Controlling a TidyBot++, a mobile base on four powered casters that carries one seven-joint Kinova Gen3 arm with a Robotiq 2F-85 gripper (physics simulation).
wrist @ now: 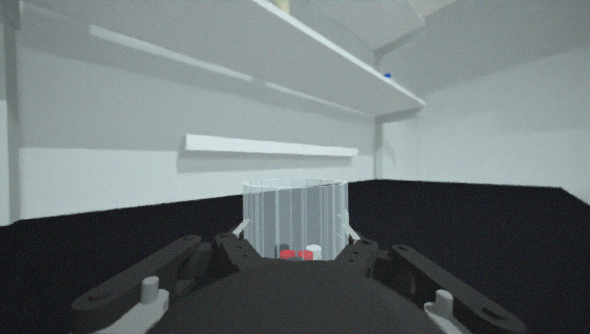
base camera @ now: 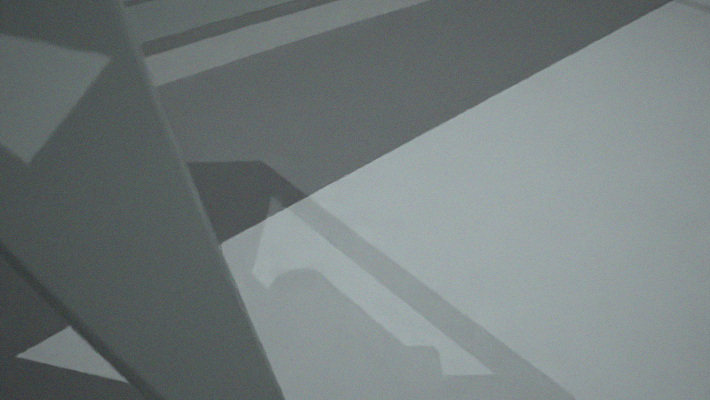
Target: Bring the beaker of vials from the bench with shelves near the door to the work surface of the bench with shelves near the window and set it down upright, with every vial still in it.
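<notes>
In the wrist view the clear beaker (wrist: 295, 215) stands upright on the black bench top (wrist: 150, 240), between the two fingers. Inside it show vial caps: two red caps (wrist: 287, 254) (wrist: 305, 255), a white cap (wrist: 314, 249) and dark caps; the vials' lower parts are hidden behind the gripper body. My gripper (wrist: 295, 233) is shut on the beaker, with a fingertip against the wall on each side. The beaker's base is hidden too. The beaker and gripper do not show in the base camera view.
A shelf (wrist: 320, 65) overhangs the bench behind and above the beaker, with a small blue item (wrist: 387, 76) on it. A white rail (wrist: 270, 145) runs along the back wall. In the base camera view a grey panel (base camera: 165, 240) stands close at the left.
</notes>
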